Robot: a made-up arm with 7 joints.
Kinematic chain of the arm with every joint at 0, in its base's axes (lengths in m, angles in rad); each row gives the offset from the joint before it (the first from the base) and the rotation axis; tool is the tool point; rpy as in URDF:
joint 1: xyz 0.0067 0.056 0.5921 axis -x
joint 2: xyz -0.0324 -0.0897 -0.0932 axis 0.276 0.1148 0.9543
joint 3: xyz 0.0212 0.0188 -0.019 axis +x
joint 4: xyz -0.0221 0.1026 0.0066 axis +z
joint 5: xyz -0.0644 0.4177 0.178 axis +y
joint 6: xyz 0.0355 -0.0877 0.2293 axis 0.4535 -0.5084 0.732
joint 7: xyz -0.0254 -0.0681 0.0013 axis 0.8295 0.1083 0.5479
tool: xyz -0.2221 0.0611 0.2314 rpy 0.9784 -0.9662 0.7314
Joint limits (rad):
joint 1: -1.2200..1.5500
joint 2: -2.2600..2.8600
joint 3: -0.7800..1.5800
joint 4: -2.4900..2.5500
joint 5: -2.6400..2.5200
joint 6: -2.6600..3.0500
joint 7: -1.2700..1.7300
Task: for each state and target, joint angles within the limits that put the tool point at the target. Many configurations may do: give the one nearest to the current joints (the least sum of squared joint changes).
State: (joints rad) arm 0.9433 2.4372 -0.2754 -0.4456 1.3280 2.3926 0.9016
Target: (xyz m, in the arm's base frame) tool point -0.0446 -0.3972 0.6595
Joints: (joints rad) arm 0.7986 2.8600 -0.1775 -0.0337 2.2550 2.2520 0.6062
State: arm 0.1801 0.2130 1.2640 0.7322 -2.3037 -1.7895 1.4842
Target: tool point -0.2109 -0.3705 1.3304
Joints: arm 0.4362 0.9953 1.5800 -0.1017 -1.9747 -2.0774 1.1836
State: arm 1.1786 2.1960 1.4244 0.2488 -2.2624 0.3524 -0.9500
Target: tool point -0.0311 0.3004 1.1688
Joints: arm 1.2980 2.0147 1.2034 0.1532 -2.3186 0.2986 -0.9264
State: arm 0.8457 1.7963 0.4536 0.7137 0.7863 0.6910 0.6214
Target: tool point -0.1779 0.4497 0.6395
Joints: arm 1.3634 1.4951 -0.1097 0.6991 1.2699 0.4677 0.6104
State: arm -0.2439 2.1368 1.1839 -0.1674 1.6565 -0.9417 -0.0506
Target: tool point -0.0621 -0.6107 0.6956
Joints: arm -0.9577 2.2787 1.0672 0.1029 1.9336 -1.3900 -0.4307
